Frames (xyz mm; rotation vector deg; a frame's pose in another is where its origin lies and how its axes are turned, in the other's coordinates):
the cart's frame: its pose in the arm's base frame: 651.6 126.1 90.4 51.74 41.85 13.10
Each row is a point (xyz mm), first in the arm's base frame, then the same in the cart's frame.
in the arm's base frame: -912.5 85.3 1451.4
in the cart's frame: -1829.1 858.8 -466.1
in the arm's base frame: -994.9 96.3 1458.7
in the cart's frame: -1888.4 861.8 -524.7
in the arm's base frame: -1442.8 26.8 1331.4
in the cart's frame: -2191.5 668.6 -828.8
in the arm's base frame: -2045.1 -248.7 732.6
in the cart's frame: -2479.8 -36.9 -1294.0
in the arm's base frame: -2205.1 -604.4 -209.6
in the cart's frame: -2314.1 -1009.2 -1552.7
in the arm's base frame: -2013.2 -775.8 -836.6
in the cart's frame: -1952.2 -1582.1 -1568.3
